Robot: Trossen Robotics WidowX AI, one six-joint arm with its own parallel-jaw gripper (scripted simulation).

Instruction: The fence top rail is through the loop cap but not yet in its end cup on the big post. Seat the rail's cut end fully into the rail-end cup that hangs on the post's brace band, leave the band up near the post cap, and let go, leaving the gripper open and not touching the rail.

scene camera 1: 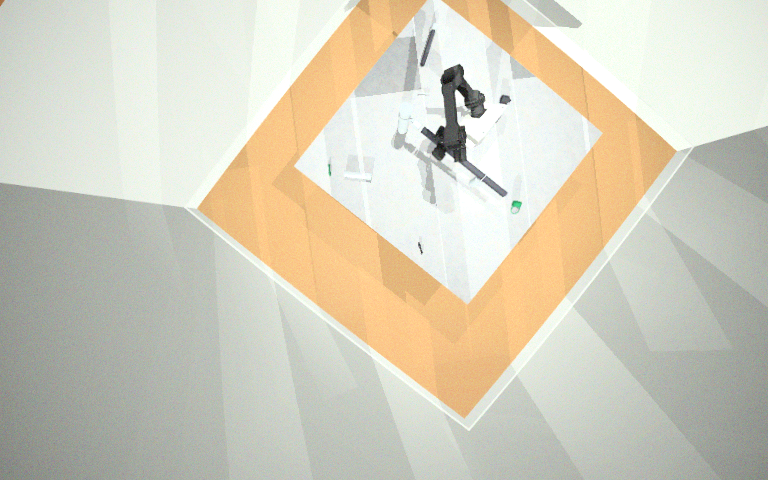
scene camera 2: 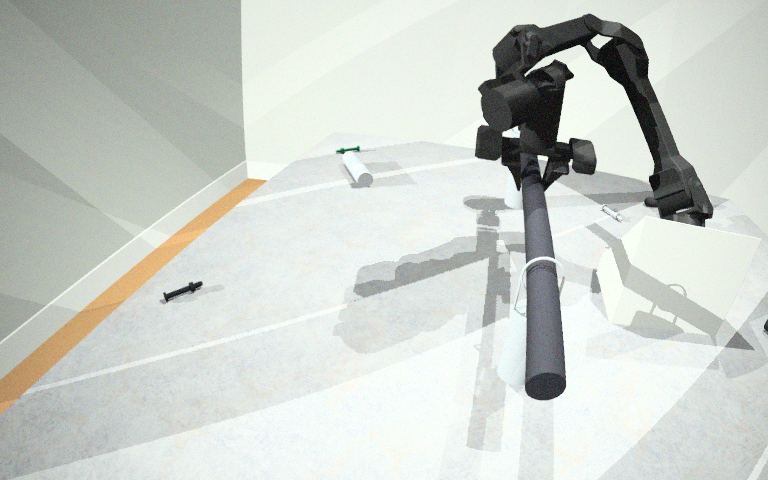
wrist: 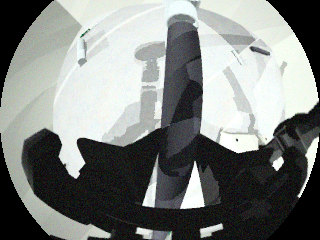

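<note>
A top rail and a white line post appear in the pictures together with the gripper, which can be seen in the wrist view too.
</note>
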